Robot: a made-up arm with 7 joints. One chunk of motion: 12 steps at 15 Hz.
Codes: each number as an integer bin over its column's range. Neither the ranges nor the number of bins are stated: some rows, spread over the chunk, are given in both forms.
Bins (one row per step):
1: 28 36 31 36 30 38 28
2: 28 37 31 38 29 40 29
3: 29 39 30 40 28 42 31
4: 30 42 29 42 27 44 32
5: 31 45 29 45 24 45 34
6: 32 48 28 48 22 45 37
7: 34 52 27 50 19 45 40
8: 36 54 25 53 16 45 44
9: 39 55 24 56 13 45 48
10: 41 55 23 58 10 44 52
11: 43 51 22 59 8 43 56
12: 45 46 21 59 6 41 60
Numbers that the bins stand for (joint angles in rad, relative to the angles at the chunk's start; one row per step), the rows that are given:
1: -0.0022 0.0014 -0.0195 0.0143 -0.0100 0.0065 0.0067
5: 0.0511 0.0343 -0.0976 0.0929 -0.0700 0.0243 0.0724
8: 0.1400 0.0671 -0.2538 0.1627 -0.1500 0.0243 0.1819
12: 0.3000 0.0379 -0.4100 0.2151 -0.2500 0.0141 0.3571
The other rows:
2: -0.0022 0.0051 -0.0195 0.0317 -0.0200 0.0116 0.0176
3: 0.0156 0.0124 -0.0586 0.0492 -0.0300 0.0167 0.0395
4: 0.0333 0.0233 -0.0976 0.0667 -0.0400 0.0217 0.0505
6: 0.0689 0.0452 -0.1367 0.1190 -0.0900 0.0243 0.1052
7: 0.1044 0.0598 -0.1757 0.1365 -0.1200 0.0243 0.1381
9: 0.1933 0.0708 -0.2929 0.1889 -0.1800 0.0243 0.2257
10: 0.2289 0.0708 -0.3319 0.2063 -0.2100 0.0217 0.2695
11: 0.2644 0.0562 -0.3710 0.2151 -0.2300 0.0192 0.3133

